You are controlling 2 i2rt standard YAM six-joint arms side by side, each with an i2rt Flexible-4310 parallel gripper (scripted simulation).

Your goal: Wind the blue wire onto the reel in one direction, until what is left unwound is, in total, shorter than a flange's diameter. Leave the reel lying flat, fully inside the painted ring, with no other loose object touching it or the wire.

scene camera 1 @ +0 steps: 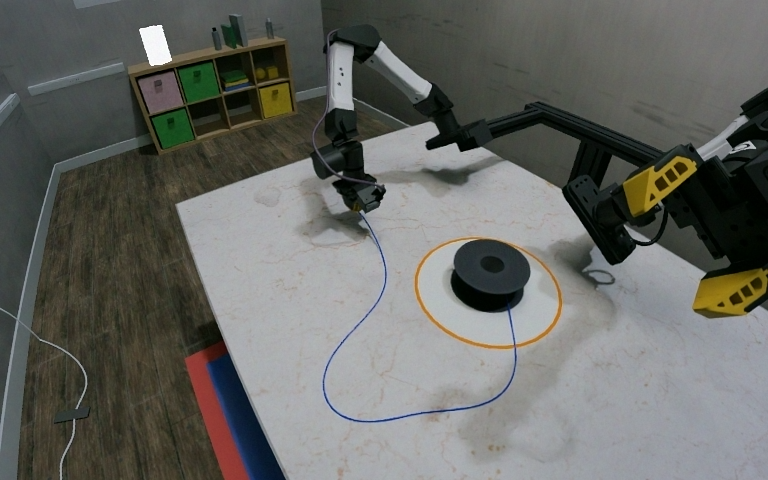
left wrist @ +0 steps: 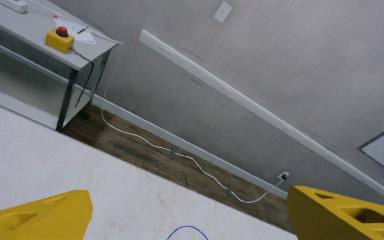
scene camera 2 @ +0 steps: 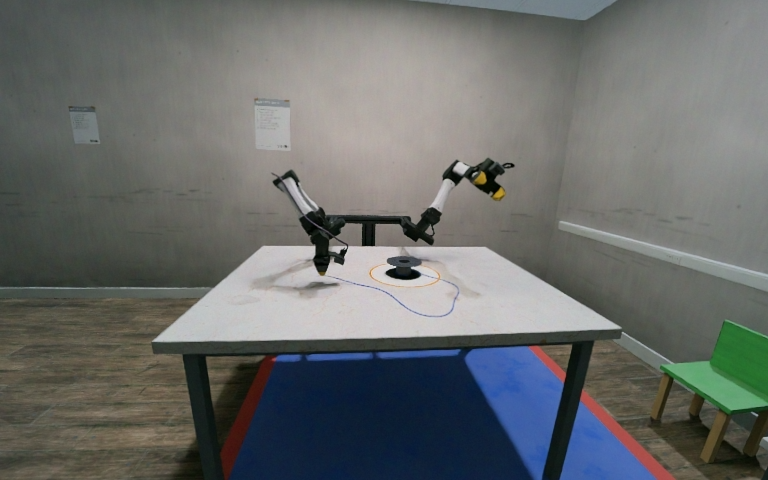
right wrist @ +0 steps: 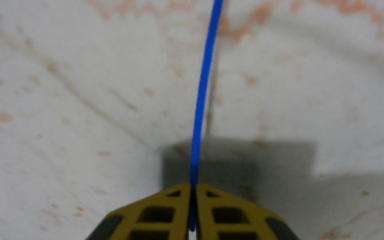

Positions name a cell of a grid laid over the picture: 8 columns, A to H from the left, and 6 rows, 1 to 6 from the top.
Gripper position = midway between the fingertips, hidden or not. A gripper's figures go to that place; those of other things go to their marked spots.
Scene:
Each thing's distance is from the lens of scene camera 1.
my left gripper (scene camera 1: G4): 0.35 m
dark reel (scene camera 1: E4): 0.82 m

